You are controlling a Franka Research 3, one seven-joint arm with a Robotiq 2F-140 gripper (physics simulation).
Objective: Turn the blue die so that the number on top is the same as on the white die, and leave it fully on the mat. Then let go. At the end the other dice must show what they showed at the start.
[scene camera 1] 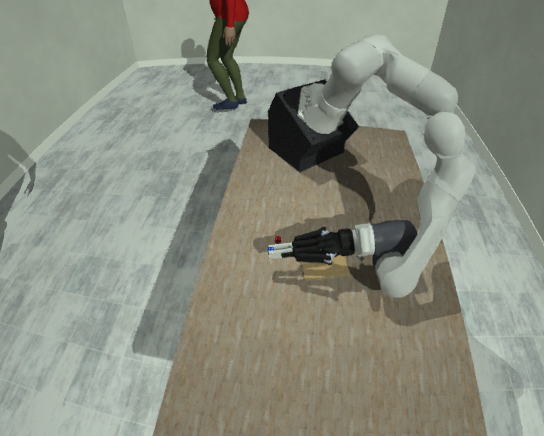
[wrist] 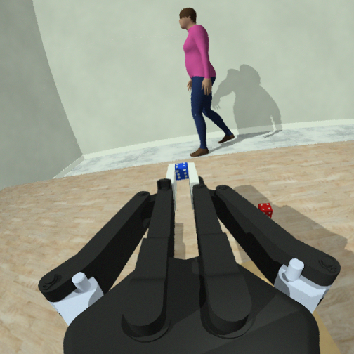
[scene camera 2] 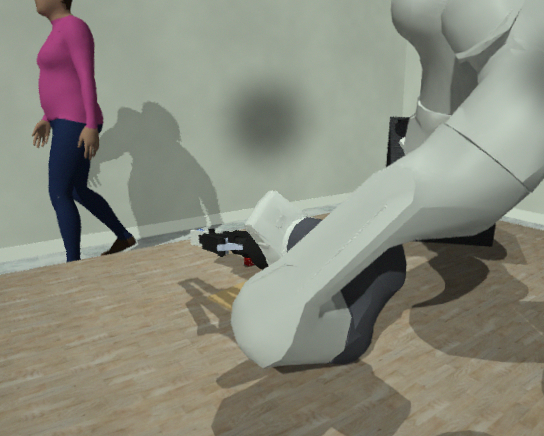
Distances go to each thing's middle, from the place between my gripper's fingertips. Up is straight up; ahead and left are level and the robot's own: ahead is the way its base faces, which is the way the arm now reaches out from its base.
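There's a tan mat [scene camera 1: 339, 267], and my hand is 70 mm above it, 160 mm to the right of it and 30 mm past it.
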